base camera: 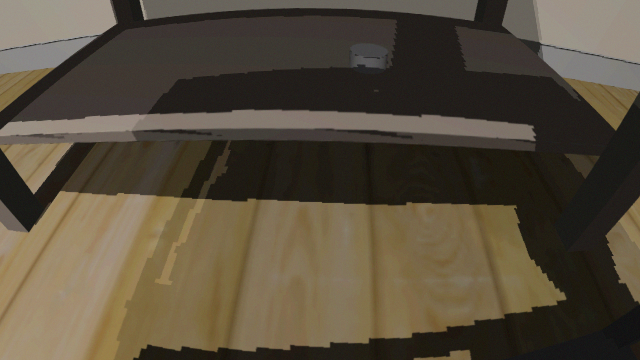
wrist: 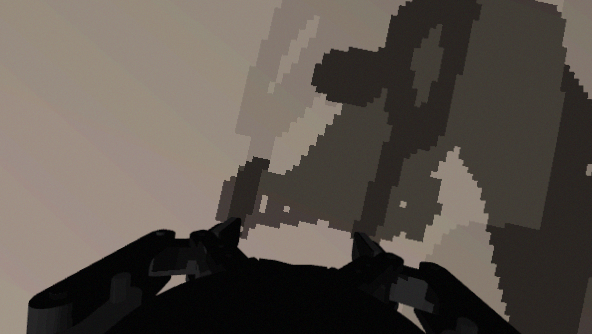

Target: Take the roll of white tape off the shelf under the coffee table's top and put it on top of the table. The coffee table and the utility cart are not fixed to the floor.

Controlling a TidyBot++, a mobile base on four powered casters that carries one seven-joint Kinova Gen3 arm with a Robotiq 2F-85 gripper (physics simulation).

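Places are measured from the arm's base along level axes (x ahead, y left, z up), in centimetres.
Pixels of known places: gripper, between the fingertips: [wrist: 295, 237].
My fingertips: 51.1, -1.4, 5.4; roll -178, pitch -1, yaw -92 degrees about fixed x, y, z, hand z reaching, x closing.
Ahead of a thing's pixels: the offset from my fingertips to its top centre, as dx, dy, dz. "*": to the spot under its first point. Level surfaces: height alone.
The roll of white tape @(+1.0, -7.8, -27.7) [base camera: 368, 58] looks grey in the shade and lies flat on the coffee table's lower shelf @(* -11.1, +6.8, -30.1) [base camera: 250, 120], towards the back and right of the middle in the base camera view. The table's top does not show in the base camera view. My gripper [wrist: 295, 237] is open, with nothing between its fingers, in the wrist view. A plain pale surface with dark shadows of the arm and gripper fills the wrist view behind the fingers; whether it is the table's top I cannot tell for sure. The tape does not show in the wrist view. The gripper does not show in the base camera view.
The table's dark front legs [base camera: 17, 195] [base camera: 607, 175] stand at the left and right of the base camera view. Its back legs [base camera: 129, 10] [base camera: 491, 11] stand near a pale wall [base camera: 590, 27]. Wooden floor @(dz -45.1) [base camera: 310, 260] shows under and before the shelf. The utility cart cannot be made out.
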